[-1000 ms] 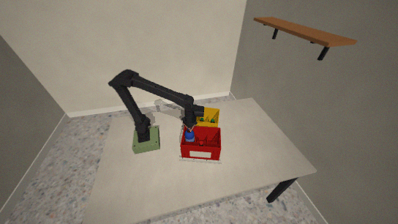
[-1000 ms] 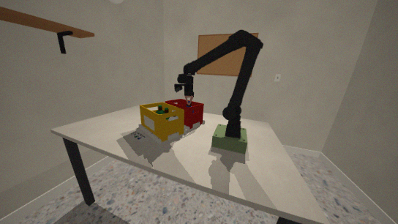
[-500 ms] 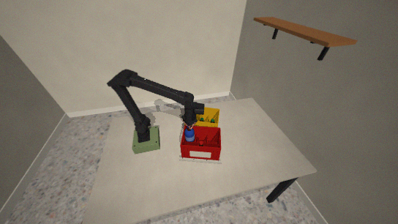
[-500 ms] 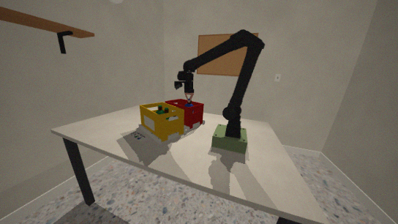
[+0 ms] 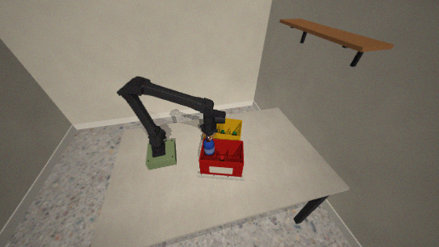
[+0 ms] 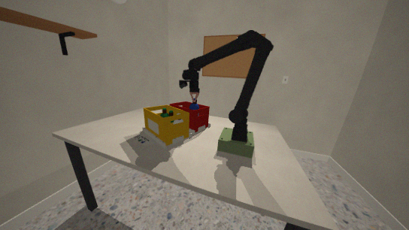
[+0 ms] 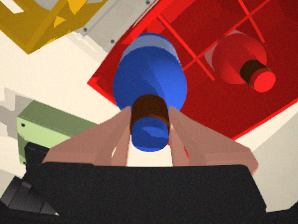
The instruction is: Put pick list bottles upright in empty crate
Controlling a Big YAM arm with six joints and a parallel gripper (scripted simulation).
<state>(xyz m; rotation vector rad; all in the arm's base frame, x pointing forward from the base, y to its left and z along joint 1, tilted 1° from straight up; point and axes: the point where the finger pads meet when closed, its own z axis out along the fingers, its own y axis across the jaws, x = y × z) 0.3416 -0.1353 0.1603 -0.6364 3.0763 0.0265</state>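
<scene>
My gripper is now 6 cm above the blue-label bottle. The rest, counted from my hand: white-labelled bottle: 15 cm to the left, 14 cm below, 5 cm ahead; then green-labelled bottle: 14 cm below, 13 cm ahead, 10 cm to the left; then red-label bottle: 14 cm below, 12 cm to the right, 5 cm ahead.
</scene>
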